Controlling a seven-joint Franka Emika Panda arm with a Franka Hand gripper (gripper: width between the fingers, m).
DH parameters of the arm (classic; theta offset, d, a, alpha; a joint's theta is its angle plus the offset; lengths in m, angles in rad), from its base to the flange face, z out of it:
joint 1: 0 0.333 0 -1.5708
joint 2: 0 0 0 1.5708
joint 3: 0 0.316 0.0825 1.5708
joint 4: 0 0 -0.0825 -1.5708
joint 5: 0 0.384 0 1.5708
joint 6: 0 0 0.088 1.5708
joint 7: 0 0.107 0 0
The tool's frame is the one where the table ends.
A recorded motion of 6 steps. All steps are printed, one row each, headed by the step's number.
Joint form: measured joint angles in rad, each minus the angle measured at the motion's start. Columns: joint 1, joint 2, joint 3, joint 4, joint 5, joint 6, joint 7.
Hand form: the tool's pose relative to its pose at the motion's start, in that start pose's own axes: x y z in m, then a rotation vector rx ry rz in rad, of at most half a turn. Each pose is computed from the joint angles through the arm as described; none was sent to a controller.
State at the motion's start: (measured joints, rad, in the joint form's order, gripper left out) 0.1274 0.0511 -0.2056 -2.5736 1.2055 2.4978 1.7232
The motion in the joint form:
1: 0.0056 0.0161 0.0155 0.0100 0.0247 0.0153 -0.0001
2: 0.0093 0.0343 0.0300 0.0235 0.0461 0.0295 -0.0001
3: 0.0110 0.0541 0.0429 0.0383 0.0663 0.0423 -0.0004
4: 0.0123 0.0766 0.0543 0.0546 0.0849 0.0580 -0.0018
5: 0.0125 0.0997 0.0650 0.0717 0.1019 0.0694 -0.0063
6: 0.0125 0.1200 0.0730 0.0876 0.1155 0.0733 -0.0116
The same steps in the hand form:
1: -0.0031 0.0029 0.0070 0.0051 -0.0019 0.0054
2: -0.0069 0.0046 0.0136 0.0110 -0.0038 0.0100
3: -0.0104 0.0051 0.0199 0.0171 -0.0059 0.0164
4: -0.0136 0.0042 0.0262 0.0268 -0.0071 0.0225
5: -0.0166 0.0032 0.0327 0.0331 -0.0076 0.0257
6: -0.0193 0.0023 0.0386 0.0334 -0.0078 0.0269

